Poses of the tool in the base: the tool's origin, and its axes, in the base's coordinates. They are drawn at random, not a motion.
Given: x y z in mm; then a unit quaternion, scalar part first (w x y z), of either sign.
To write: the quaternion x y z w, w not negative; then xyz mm. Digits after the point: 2 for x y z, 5 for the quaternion.
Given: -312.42 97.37 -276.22 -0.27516 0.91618 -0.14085 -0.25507
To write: -0.91618 0.14085 0.25507 0.27516 -312.42 97.37 -276.22
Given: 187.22 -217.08 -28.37 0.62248 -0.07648 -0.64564 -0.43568
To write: -0.07648 -0.64564 -0.43568 0.62248 187.22 -217.08 -28.37
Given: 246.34 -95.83 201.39 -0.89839 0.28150 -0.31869 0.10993
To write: -0.28150 0.31869 -0.10993 0.89839 246.34 -95.83 201.39
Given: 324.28 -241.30 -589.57 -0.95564 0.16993 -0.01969 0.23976
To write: -0.16993 0.01969 -0.23976 0.95564 324.28 -241.30 -589.57
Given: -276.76 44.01 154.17 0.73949 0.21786 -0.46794 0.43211
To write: 0.21786 -0.46794 0.43211 0.73949 -276.76 44.01 154.17
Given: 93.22 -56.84 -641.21 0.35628 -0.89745 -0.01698 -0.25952
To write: -0.89745 -0.01698 -0.25952 0.35628 93.22 -56.84 -641.21
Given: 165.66 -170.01 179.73 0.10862 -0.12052 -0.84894 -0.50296
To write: -0.12052 -0.84894 -0.50296 0.10862 165.66 -170.01 179.73
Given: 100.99 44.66 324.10 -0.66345 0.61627 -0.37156 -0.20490
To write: -0.61627 0.37156 0.20490 0.66345 100.99 44.66 324.10
